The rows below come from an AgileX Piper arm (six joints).
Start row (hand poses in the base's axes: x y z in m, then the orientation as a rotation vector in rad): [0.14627 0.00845 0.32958 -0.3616 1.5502 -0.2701]
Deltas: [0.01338 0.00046 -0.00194 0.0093 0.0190 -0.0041]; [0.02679 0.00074 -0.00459 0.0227 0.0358 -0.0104]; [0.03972 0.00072 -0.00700 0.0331 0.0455 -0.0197]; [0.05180 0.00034 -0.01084 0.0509 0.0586 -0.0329]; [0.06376 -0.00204 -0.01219 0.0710 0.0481 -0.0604]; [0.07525 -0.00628 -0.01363 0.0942 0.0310 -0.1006]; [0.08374 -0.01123 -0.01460 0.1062 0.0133 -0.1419]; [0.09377 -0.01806 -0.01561 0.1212 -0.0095 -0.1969]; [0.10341 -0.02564 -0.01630 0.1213 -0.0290 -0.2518]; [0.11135 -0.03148 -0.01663 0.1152 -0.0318 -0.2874]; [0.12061 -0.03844 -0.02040 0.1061 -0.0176 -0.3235]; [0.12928 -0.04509 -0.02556 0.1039 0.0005 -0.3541]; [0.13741 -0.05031 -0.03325 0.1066 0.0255 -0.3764]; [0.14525 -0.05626 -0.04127 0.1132 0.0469 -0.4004]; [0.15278 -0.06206 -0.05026 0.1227 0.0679 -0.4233]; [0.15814 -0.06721 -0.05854 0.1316 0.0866 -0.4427]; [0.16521 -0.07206 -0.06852 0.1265 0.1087 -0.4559]
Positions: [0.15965 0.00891 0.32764 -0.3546 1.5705 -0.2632]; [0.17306 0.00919 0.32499 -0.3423 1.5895 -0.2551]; [0.18599 0.00917 0.32258 -0.3286 1.6018 -0.2528]; [0.19807 0.00879 0.31874 -0.3066 1.6188 -0.2471]; [0.21003 0.00641 0.31739 -0.2676 1.6155 -0.2542]; [0.22152 0.00217 0.31595 -0.2152 1.6080 -0.2697]; [0.23001 -0.00278 0.31498 -0.1707 1.5989 -0.2948]; [0.24004 -0.00961 0.31397 -0.1123 1.5865 -0.3285]; [0.24968 -0.01719 0.31328 -0.0662 1.5756 -0.3732]; [0.25762 -0.02303 0.31295 -0.0425 1.5776 -0.4057]; [0.26688 -0.02999 0.30918 -0.0230 1.5959 -0.4388]; [0.27555 -0.03664 0.30402 -0.0028 1.6176 -0.4619]; [0.28368 -0.04186 0.29633 0.0138 1.6452 -0.4739]; [0.29152 -0.04781 0.28831 0.0356 1.6695 -0.4846]; [0.29905 -0.05361 0.27932 0.0590 1.6933 -0.4921]; [0.30441 -0.05876 0.27104 0.0795 1.7143 -0.4977]; [0.31148 -0.06361 0.26106 0.0836 1.7374 -0.5094]
